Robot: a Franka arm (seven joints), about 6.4 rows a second.
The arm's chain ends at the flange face. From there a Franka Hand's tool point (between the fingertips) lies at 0.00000 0.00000 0.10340 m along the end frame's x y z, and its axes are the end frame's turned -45 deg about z.
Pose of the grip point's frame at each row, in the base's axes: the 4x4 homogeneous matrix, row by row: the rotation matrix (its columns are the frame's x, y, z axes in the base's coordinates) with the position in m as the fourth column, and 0 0 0 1 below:
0.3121, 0.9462, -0.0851, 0.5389; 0.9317, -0.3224, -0.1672, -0.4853; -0.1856, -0.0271, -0.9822, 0.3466; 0, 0, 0, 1
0.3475, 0.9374, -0.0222, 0.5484; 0.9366, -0.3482, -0.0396, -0.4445; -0.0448, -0.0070, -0.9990, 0.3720; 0, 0, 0, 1
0.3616, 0.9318, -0.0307, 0.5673; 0.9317, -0.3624, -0.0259, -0.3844; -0.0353, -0.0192, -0.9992, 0.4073; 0, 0, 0, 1
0.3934, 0.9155, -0.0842, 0.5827; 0.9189, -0.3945, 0.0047, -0.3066; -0.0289, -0.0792, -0.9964, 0.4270; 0, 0, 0, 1
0.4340, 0.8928, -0.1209, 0.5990; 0.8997, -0.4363, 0.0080, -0.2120; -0.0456, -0.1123, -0.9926, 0.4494; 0, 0, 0, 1
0.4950, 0.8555, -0.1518, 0.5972; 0.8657, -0.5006, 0.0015, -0.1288; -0.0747, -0.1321, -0.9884, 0.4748; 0, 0, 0, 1
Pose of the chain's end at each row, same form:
0.8898, 0.4484, -0.0851, 0.5477; 0.4308, -0.8868, -0.1672, -0.4680; -0.1504, 0.1121, -0.9822, 0.4482; 0, 0, 0, 1
0.9086, 0.4171, -0.0222, 0.5507; 0.4161, -0.9085, -0.0396, -0.4404; -0.0366, 0.0267, -0.9990, 0.4753; 0, 0, 0, 1
0.9146, 0.4032, -0.0307, 0.5705; 0.4026, -0.9151, -0.0259, -0.3817; -0.0385, 0.0114, -0.9992, 0.5106; 0, 0, 0, 1
0.9255, 0.3692, -0.0842, 0.5914; 0.3708, -0.9287, 0.0047, -0.3071; -0.0764, -0.0356, -0.9964, 0.5300; 0, 0, 0, 1
0.9382, 0.3244, -0.1209, 0.6115; 0.3277, -0.9447, 0.0080, -0.2128; -0.1117, -0.0472, -0.9926, 0.5520; 0, 0, 0, 1
0.9549, 0.2549, -0.1518, 0.6129; 0.2582, -0.9661, 0.0015, -0.1290; -0.1462, -0.0406, -0.9884, 0.5770; 0, 0, 0, 1

